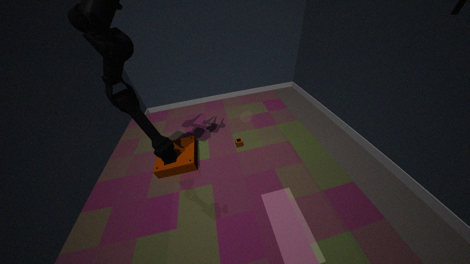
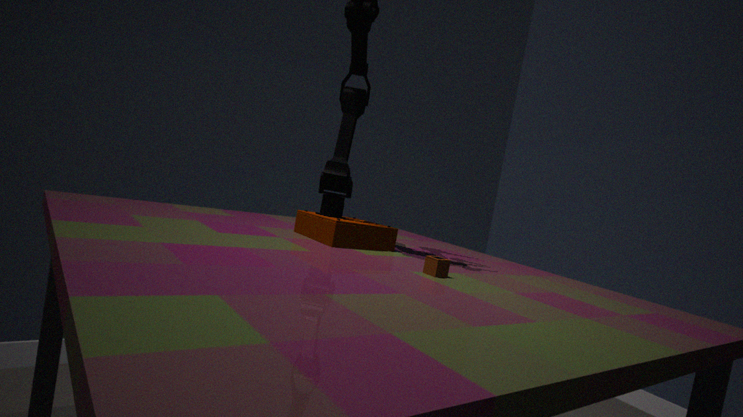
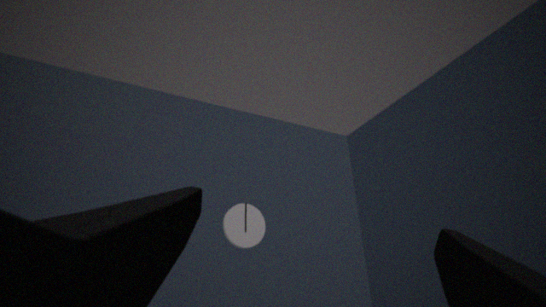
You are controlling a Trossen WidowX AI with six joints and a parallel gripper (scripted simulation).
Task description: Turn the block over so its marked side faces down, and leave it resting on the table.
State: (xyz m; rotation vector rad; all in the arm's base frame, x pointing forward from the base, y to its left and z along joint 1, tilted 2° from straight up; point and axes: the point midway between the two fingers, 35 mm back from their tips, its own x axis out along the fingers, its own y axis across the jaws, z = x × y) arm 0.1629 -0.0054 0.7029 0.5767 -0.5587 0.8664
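The orange block is 230 mm ahead of my gripper tip, 10 mm to the right of it and 770 mm below it.
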